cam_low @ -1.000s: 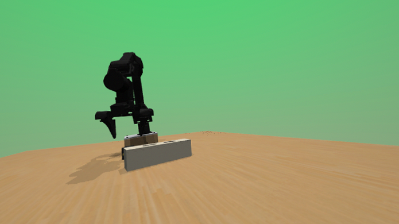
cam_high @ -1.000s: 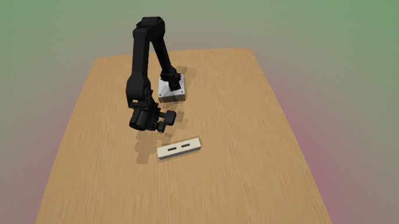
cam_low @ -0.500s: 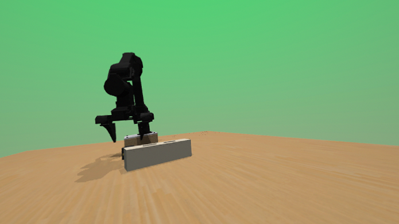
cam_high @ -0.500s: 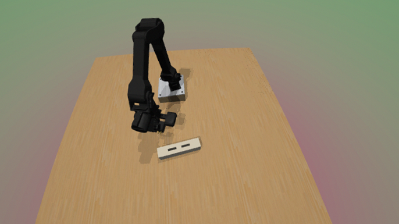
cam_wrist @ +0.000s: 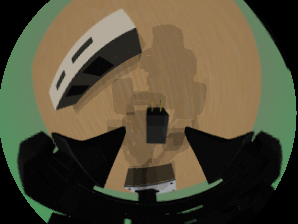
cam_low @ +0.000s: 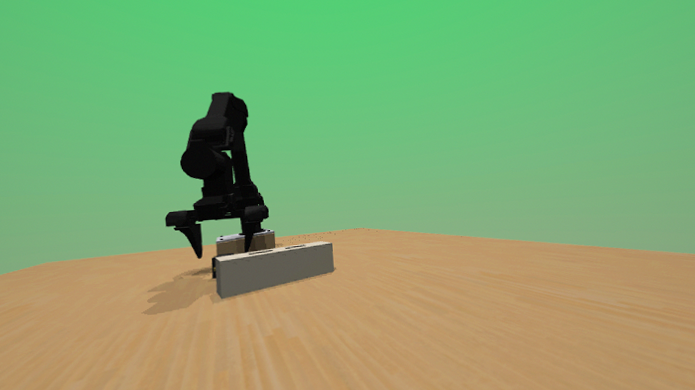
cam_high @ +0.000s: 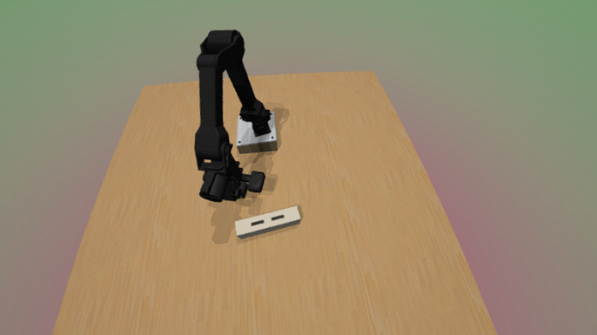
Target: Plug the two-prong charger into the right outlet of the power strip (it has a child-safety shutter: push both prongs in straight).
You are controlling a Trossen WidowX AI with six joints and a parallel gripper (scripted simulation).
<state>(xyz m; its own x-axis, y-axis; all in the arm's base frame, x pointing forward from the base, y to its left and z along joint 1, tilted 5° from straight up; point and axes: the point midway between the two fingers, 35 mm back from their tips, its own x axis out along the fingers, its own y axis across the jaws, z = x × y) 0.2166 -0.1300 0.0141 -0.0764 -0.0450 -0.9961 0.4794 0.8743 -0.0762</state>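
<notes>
The black two-prong charger is 10 mm ahead of my gripper tip, 10 mm to the right of it and 20 mm below it.
</notes>
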